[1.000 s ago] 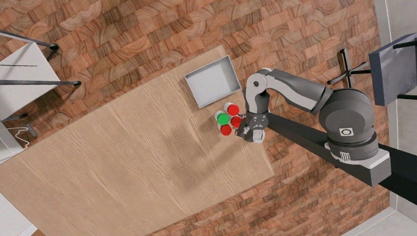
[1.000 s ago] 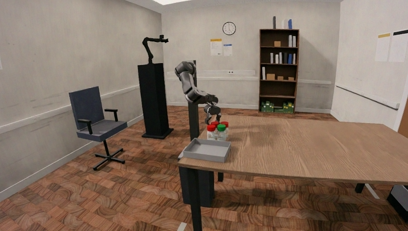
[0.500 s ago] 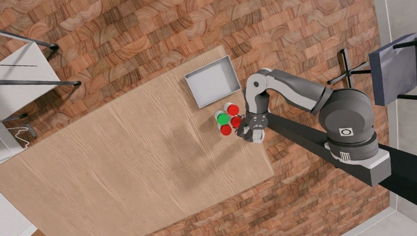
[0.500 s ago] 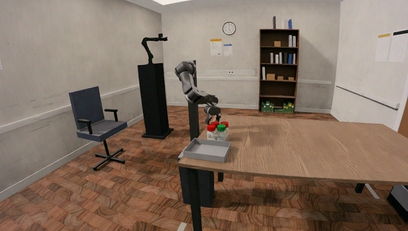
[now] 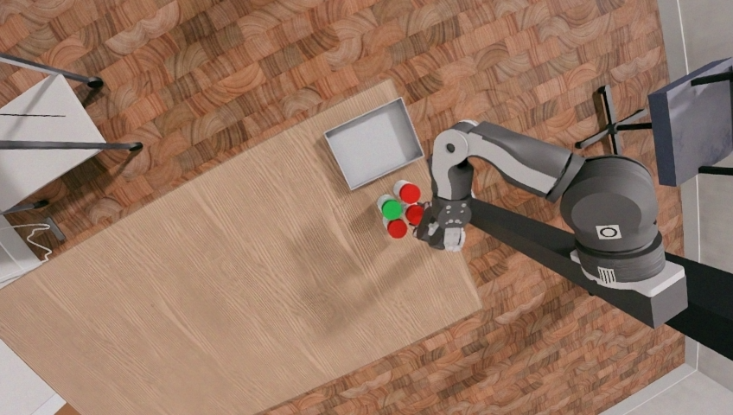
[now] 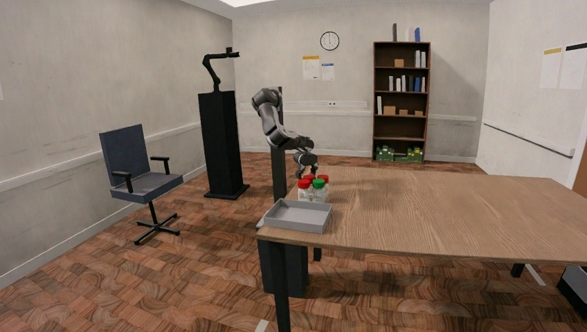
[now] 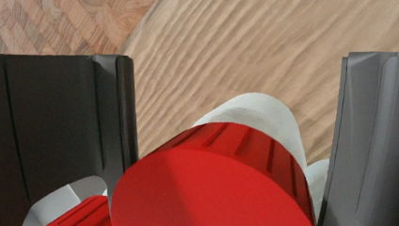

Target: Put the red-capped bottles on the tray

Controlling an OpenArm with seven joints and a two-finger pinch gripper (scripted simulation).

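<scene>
Now: hand 7 cm short of the green-capped bottle, 6 cm to the left of it and 5 cm above it. From my hand the other things lie so: grey tray 2 cm ahead, 24 cm to the right, 8 cm below.
</scene>
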